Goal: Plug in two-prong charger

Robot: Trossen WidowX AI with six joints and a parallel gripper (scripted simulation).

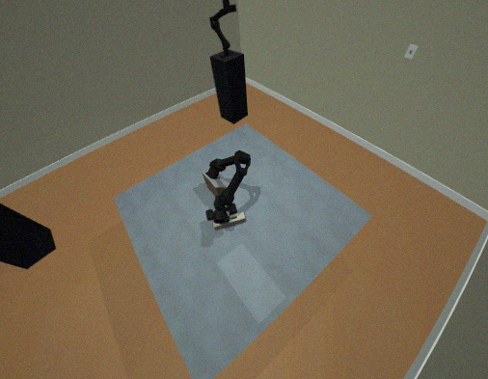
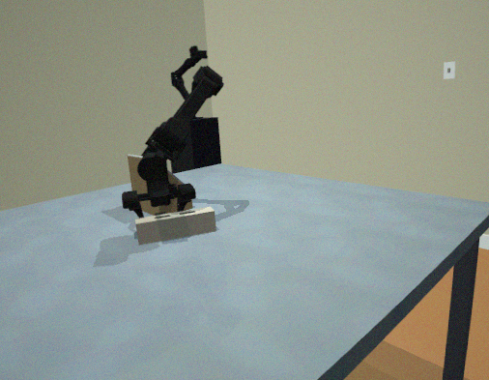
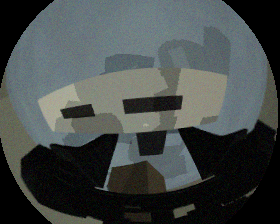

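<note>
Now: the two-prong charger 2 cm ahead of my gripper tip, 1 cm to the right of it and 1 cm above it.
</note>
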